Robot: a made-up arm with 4 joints.
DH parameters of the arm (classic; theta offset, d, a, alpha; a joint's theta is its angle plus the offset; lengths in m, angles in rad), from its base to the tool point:
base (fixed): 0 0.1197 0 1.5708
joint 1: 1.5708 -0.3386 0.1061 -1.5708
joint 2: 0 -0.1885 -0.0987 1.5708
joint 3: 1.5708 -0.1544 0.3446 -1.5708
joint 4: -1.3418 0 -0.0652 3.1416
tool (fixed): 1.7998 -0.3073 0 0
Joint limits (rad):
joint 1: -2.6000..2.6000
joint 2: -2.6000..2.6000
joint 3: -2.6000..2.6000
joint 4: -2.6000..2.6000
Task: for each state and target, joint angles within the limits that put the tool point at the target. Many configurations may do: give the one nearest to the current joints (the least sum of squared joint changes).
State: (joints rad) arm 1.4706 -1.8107 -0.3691 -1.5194
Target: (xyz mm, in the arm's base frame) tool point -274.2 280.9 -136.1
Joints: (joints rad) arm 1.3823 -1.8219 -0.9021 -2.2500
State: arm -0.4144 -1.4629 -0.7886 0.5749
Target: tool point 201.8 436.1 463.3
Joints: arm -1.1784 -1.6653 -0.7553 0.5320
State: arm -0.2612 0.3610 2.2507 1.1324
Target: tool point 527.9 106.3 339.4
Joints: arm 0.6330 1.2690 1.8214 1.2354
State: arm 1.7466 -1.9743 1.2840 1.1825
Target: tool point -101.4 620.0 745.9
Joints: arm 1.1463 -1.8445 1.6983 1.2699
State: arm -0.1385 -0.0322 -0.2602 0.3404
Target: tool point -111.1 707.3 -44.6
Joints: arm 0.0363 -0.4750 -0.0020 0.4258
